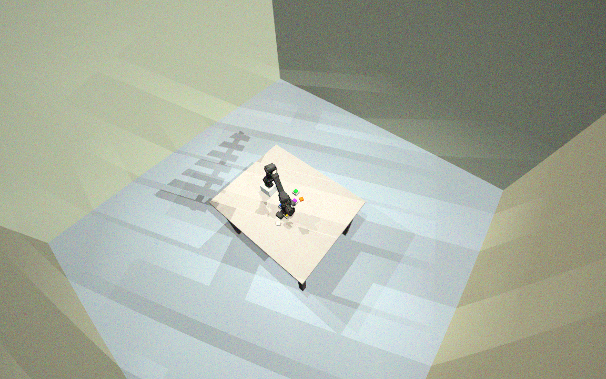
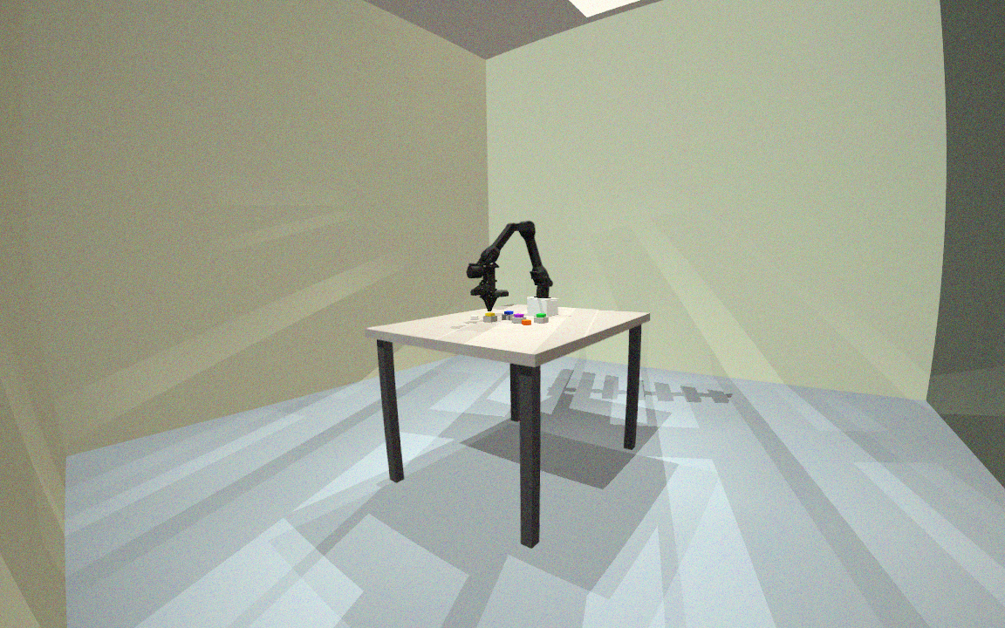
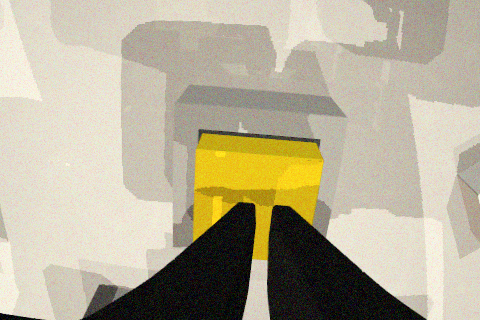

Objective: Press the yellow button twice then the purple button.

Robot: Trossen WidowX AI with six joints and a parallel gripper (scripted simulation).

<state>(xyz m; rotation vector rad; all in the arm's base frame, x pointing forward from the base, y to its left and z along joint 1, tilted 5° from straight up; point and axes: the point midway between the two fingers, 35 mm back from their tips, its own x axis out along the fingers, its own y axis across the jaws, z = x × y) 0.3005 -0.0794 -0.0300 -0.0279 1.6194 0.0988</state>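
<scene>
Now: gripper tip 1 cm above the yellow button. The rest, counted from my gripper tip: white block: 10 cm to the right, 4 cm below; then purple button: 14 cm to the left, 5 cm behind, 1 cm below; then blue button: 10 cm behind, 3 cm to the left, 1 cm below.
</scene>
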